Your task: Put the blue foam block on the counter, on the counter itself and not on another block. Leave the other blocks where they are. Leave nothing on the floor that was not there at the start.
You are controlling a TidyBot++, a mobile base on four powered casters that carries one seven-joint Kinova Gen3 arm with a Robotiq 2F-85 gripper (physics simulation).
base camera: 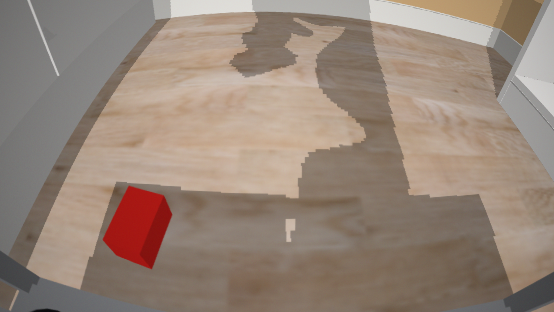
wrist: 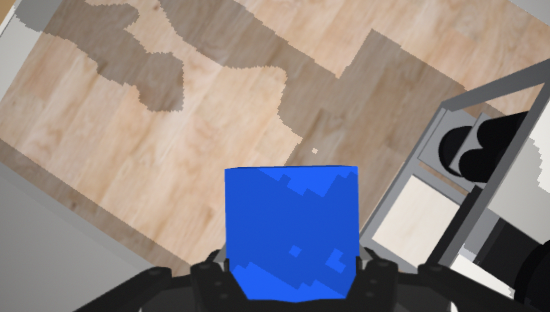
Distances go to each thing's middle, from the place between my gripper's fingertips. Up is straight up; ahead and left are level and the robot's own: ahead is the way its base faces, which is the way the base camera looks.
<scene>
My gripper is now 1 cm below the blue foam block [wrist: 291, 231]. Also, from my hand: red block [base camera: 136, 232] (51 cm below, 8 cm to the left, 6 cm behind).
</scene>
